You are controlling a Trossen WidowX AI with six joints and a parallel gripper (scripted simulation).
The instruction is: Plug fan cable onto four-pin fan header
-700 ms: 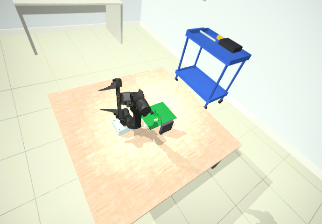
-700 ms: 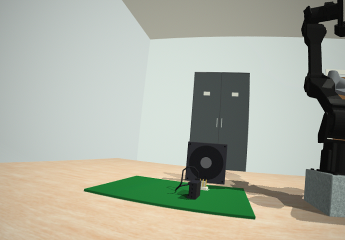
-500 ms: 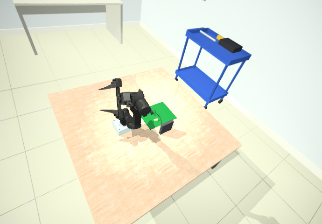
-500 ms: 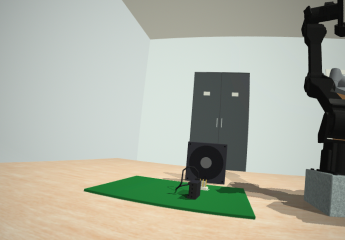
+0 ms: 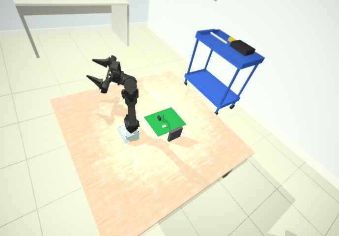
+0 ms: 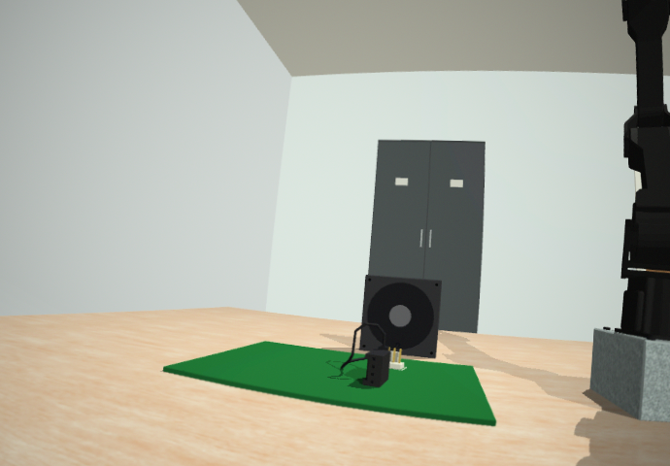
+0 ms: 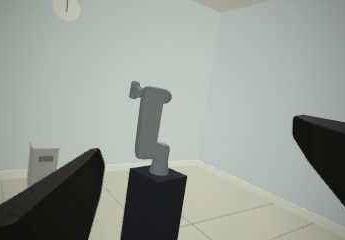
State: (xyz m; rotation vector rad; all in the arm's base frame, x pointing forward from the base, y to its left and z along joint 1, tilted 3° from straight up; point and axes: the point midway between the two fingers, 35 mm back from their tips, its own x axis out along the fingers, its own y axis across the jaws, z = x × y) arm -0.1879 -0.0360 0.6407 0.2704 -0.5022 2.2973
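My gripper tip is now 69 cm above the black plug, 54 cm short of it and 1 cm to the left of it. From my gripper tip the other things lie so: white four-pin header 71 cm below, 52 cm ahead, 10 cm to the right; green board 72 cm below, 58 cm ahead, 6 cm to the right; black fan 65 cm below, 50 cm ahead, 24 cm to the right.
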